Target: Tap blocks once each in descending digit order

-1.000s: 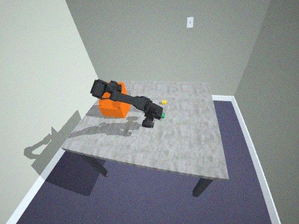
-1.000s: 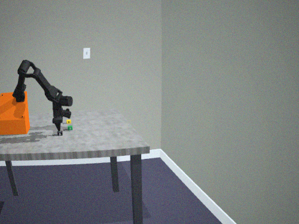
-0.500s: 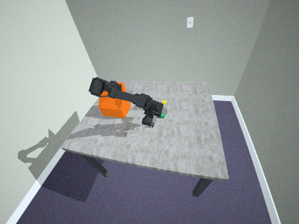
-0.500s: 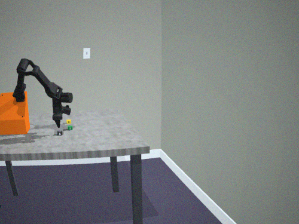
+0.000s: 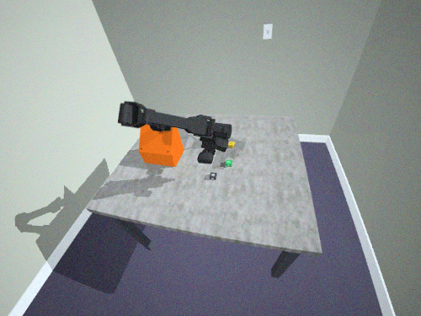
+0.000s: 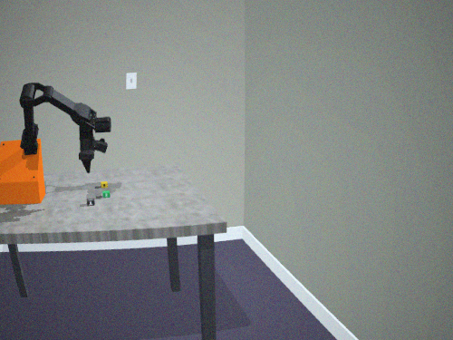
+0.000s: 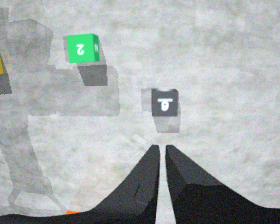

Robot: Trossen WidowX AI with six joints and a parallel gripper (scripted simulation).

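Now: the green block 12 cm below my gripper tip, 9 cm to the left of it and 7 cm ahead of it. Also, from my gripper tip: dark grey block (12 cm below, 1 cm to the right); then yellow block (24 cm to the left, 12 cm below, 6 cm ahead).
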